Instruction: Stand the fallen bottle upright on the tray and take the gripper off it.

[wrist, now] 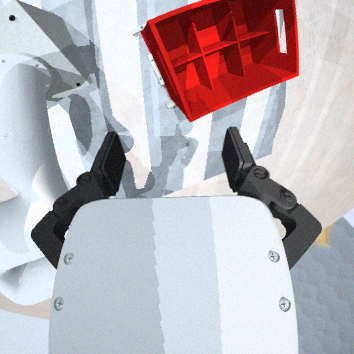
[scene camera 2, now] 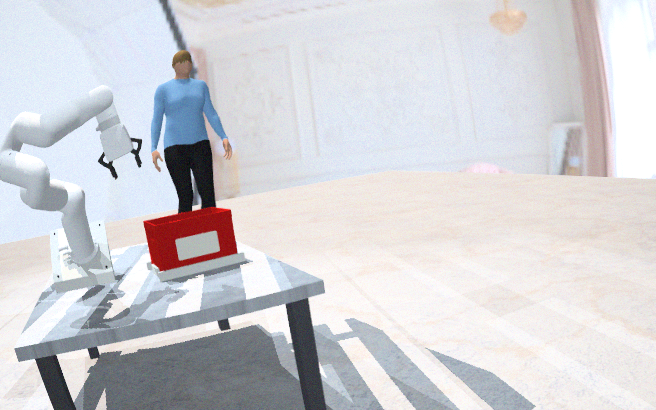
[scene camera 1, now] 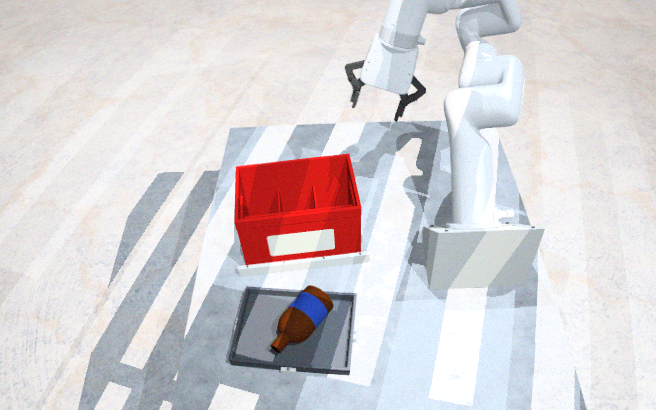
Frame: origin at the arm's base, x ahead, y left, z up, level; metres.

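Seen in the pictures: gripper, fingertip midpoint: (wrist: 171, 141) (scene camera 2: 128, 172) (scene camera 1: 375, 112); arm's base, origin of the base link: (wrist: 17, 78) (scene camera 2: 83, 249) (scene camera 1: 473, 227).
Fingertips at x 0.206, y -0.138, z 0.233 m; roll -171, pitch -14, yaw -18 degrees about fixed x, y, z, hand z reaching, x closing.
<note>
Offsets run from my fingertips to a thing's top centre. "pt": to the spot under its first point.
A brown bottle @[dx +0.201, dy +0.289, dz -0.272 m] (scene camera 1: 303, 317) with a blue label lies on its side in the dark grey tray @[pt dx +0.327, dy +0.266, dz -0.337 m] (scene camera 1: 241, 325) in scene camera 1. Its neck points to the tray's front left and its base to the back right. The bottle and tray do not show in scene camera 2 or the wrist view. My gripper (scene camera 1: 375, 113) (scene camera 2: 128, 171) (wrist: 171, 141) is open and empty. It hangs high above the far end of the table, beyond the red crate and well away from the bottle.
A red crate @[dx +0.183, dy +0.012, dz -0.175 m] (scene camera 1: 300, 235) (scene camera 2: 162, 250) (wrist: 183, 90) with inner dividers stands on the table (scene camera 1: 450, 350) (scene camera 2: 200, 320), behind the tray. A pale strip (scene camera 1: 305, 264) (scene camera 2: 200, 267) runs along its base. A person (scene camera 2: 184, 110) in a blue top stands beyond the table.
</note>
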